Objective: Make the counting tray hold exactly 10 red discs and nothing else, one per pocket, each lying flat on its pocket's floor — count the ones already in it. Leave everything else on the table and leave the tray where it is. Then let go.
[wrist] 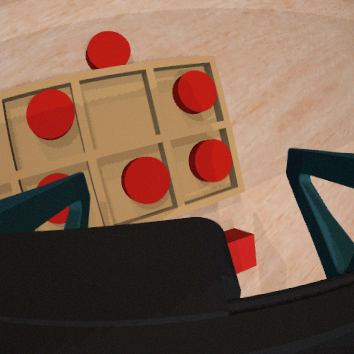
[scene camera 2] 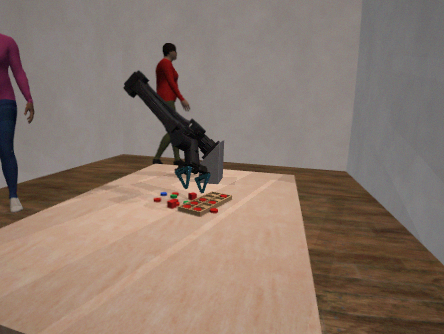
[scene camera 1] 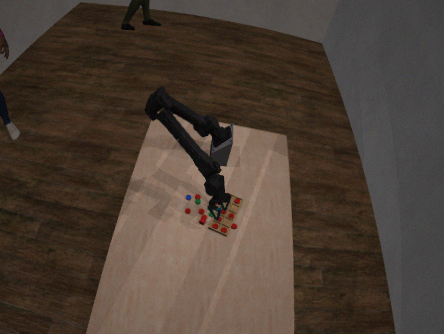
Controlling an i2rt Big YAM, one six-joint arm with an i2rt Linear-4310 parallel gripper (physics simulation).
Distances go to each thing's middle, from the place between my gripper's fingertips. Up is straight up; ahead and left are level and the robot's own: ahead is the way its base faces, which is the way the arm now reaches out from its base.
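My hand: 4 cm past the wooden counting tray [wrist: 121, 112], 4 cm to the right of it, 6 cm above it.
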